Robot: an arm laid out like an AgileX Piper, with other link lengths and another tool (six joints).
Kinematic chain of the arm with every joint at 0, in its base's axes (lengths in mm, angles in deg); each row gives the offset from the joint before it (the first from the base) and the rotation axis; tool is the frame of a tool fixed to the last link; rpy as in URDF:
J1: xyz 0 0 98.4 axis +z
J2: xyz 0 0 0 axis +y
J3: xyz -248.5 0 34 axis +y
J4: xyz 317.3 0 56 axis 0.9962 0 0.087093
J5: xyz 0 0 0 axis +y
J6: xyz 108.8 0 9.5 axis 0.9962 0 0.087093
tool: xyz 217.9 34 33.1 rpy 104.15 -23.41 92.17
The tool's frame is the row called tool.
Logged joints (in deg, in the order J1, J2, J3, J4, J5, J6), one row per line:
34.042 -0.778 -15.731 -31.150 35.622 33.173
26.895 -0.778 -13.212 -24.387 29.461 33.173
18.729 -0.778 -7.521 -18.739 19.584 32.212
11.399 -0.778 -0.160 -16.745 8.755 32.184
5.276 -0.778 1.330 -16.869 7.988 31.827
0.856 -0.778 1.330 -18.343 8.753 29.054
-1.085 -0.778 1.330 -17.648 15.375 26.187
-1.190 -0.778 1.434 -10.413 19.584 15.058
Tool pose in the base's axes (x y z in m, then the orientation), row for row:
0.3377 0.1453 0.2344 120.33 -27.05 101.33
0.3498 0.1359 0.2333 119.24 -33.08 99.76
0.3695 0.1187 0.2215 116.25 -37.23 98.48
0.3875 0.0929 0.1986 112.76 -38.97 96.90
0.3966 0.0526 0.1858 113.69 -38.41 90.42
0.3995 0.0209 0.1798 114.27 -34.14 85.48
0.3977 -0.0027 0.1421 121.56 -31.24 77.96
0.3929 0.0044 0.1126 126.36 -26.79 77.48
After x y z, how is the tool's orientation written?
As angles about the fixed x, y, z axes (roll, pitch, yaw), in degrees.
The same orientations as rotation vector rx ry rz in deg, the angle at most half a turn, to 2 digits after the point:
102.83 95.26 82.77
107.37 90.11 88.33
109.26 83.57 93.02
109.17 77.05 95.25
111.56 70.77 91.33
110.95 68.04 84.77
116.79 67.68 75.91
118.11 73.44 69.34

